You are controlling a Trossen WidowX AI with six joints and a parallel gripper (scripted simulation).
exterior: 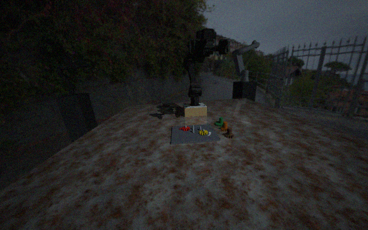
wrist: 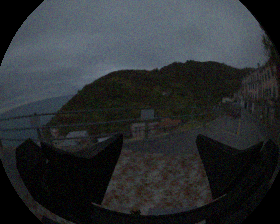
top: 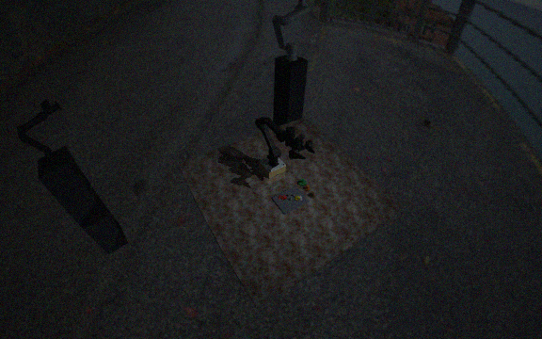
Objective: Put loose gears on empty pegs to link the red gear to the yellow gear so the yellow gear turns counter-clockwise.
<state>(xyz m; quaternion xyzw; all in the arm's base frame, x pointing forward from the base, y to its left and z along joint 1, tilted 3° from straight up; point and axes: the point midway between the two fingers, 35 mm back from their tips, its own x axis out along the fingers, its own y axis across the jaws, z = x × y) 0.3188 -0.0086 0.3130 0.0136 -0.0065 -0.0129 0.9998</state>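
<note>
Now: gripper tip 38 cm above the green gear, 9 cm past it and 8 cm to the right of it. Round my gripper tip: orange gear: 38 cm below, 7 cm to the left, 2 cm behind; brown gear: 38 cm below, 5 cm to the left, 4 cm ahead; yellow gear: 38 cm below, 6 cm to the right, 1 cm behind.
</note>
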